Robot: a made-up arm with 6 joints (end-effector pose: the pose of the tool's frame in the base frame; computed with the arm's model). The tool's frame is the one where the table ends. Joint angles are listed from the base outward.
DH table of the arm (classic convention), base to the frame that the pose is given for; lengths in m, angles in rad. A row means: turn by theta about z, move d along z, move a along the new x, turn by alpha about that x. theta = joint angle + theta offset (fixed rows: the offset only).
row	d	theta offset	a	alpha
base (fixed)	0.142	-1.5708	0	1.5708
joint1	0.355	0	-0.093	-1.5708
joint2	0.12	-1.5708	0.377	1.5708
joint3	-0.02	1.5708	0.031	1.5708
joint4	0	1.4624	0.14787	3.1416
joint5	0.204	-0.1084	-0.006	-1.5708
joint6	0	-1.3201	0.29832	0
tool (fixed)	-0.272	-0.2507	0	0
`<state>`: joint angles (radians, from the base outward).
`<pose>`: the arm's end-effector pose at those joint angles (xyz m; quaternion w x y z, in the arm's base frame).
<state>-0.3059 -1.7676 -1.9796 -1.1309 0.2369 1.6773</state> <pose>0.1383 0.7248 0.4326 0.5492 -0.6164 -0.3195 0.4652</pose>
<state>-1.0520 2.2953 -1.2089 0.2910 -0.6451 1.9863</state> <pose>-0.3526 -0.0018 0.1742 0.0111 0.3403 0.8627 -0.3740</pose>
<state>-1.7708 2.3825 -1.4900 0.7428 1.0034 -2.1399</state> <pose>-0.2969 -0.2322 0.2888 0.0971 0.8414 0.1816 0.4996</pose>
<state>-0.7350 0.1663 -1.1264 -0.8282 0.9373 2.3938</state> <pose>-1.1020 0.0655 0.4871 0.2193 0.1016 0.9139 -0.3261</pose>
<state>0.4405 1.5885 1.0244 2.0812 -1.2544 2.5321</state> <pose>-0.2281 -0.0318 0.4647 0.5549 0.6898 -0.2771 0.3734</pose>
